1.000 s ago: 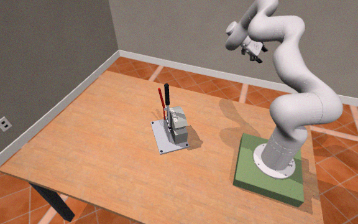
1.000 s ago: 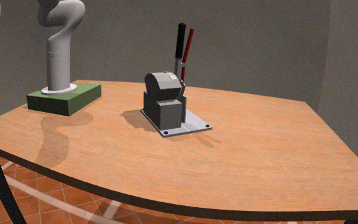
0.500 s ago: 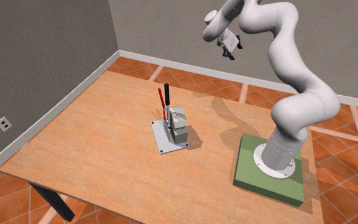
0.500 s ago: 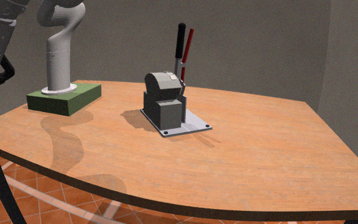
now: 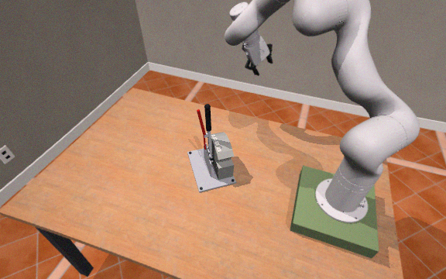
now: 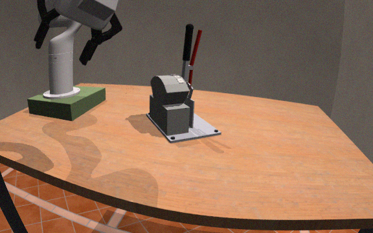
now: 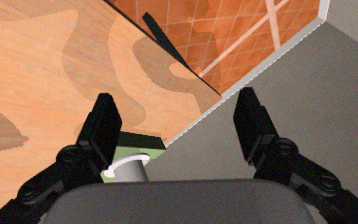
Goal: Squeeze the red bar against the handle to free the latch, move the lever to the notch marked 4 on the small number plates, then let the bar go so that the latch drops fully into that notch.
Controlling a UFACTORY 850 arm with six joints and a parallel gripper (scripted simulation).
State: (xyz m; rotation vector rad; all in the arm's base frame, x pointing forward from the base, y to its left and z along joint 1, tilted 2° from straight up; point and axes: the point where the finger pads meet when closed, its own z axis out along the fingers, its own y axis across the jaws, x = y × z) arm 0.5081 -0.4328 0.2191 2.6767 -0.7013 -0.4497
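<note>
The red bar lies 80 mm ahead of my hand, 470 mm to the left of it and 100 mm below it.
</note>
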